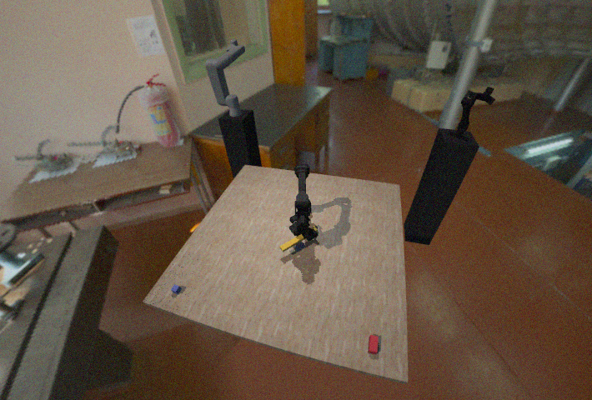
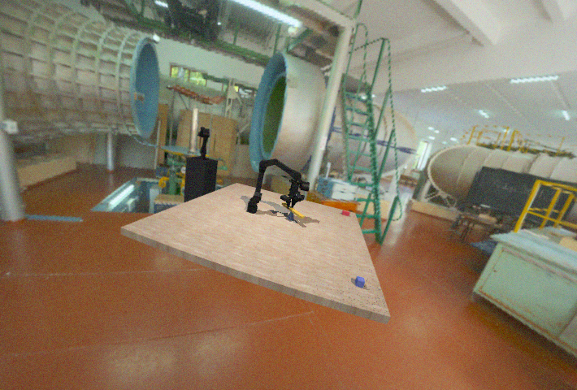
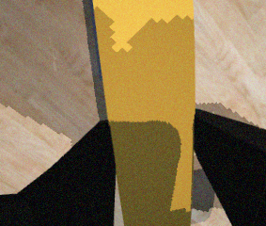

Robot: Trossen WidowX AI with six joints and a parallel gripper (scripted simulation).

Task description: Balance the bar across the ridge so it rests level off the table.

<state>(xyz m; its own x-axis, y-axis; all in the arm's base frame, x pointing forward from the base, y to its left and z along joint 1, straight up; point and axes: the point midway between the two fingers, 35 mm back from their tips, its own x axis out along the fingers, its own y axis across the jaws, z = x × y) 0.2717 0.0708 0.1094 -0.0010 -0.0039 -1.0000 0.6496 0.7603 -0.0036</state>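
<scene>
Now: the yellow bar 20 mm to the right of my gripper tip and 20 mm ahead of it. From my gripper tip the other things lie so: blue cube (570 mm to the right, 470 mm ahead, 60 mm below); then red block (470 mm ahead, 430 mm to the left, 60 mm below).
</scene>
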